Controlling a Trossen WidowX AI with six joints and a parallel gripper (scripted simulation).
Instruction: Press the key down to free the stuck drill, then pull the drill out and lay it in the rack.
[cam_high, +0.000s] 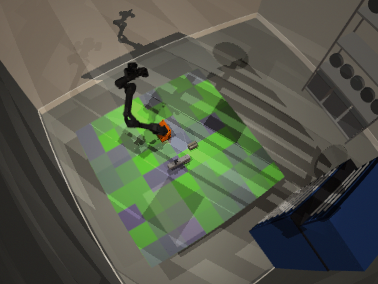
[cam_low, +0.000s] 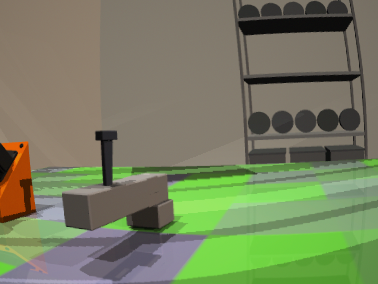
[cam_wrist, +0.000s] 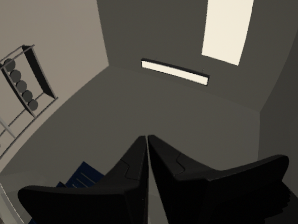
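The key lies 45 cm ahead of my gripper tip, 1 cm to the right of it and 60 cm below it. The rest, counted from my gripper tip: rack (38 cm ahead, 18 cm to the left, 68 cm below); then block (45 cm ahead, 2 cm to the left, 65 cm below); then drill (45 cm ahead, 4 cm to the left, 64 cm below).
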